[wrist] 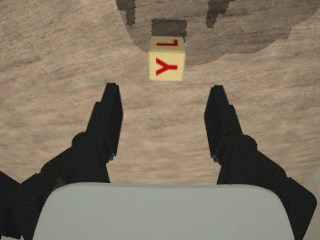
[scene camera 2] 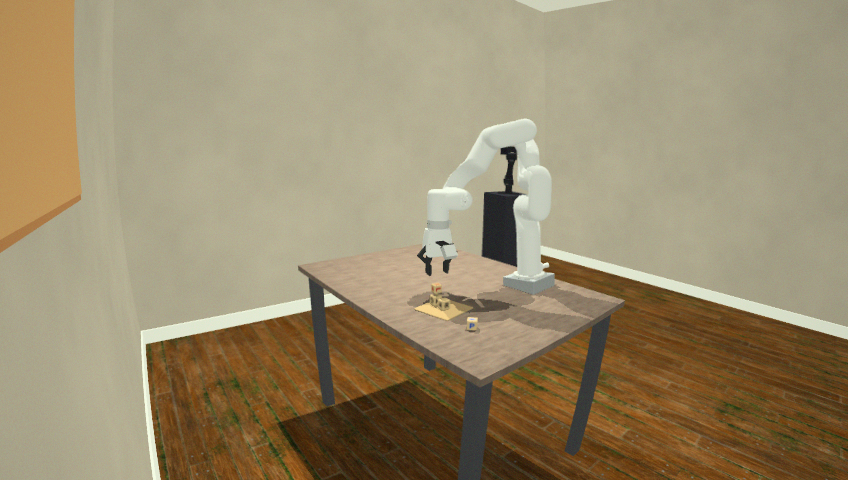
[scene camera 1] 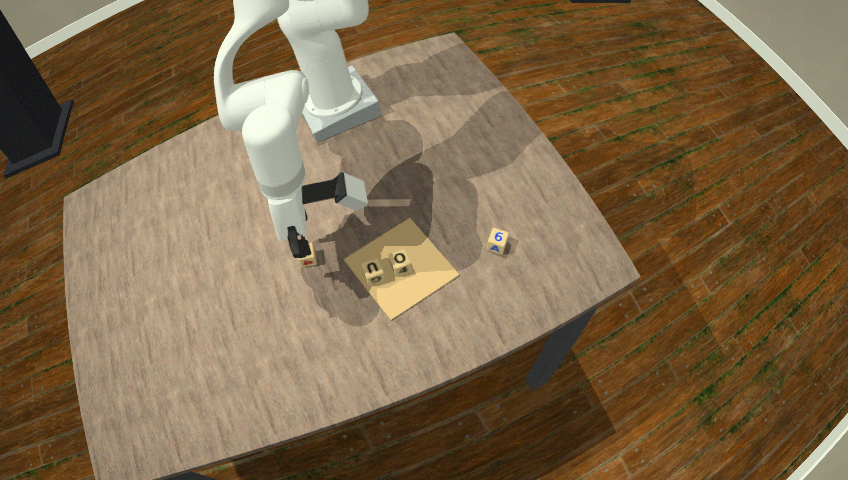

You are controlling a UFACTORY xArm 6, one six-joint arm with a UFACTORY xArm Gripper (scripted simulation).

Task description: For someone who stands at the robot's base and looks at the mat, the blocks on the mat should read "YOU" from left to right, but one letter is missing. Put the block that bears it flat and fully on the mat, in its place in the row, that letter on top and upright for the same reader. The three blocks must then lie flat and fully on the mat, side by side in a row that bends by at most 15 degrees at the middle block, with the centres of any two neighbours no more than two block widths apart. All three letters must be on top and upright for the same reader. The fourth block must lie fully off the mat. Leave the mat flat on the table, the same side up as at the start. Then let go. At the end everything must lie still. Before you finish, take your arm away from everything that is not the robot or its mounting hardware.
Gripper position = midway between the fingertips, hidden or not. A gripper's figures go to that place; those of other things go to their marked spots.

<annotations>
My gripper [wrist: 164, 99] is 13 cm from the lens. A letter block [wrist: 167, 55]: 16 cm from the lens.
</annotations>
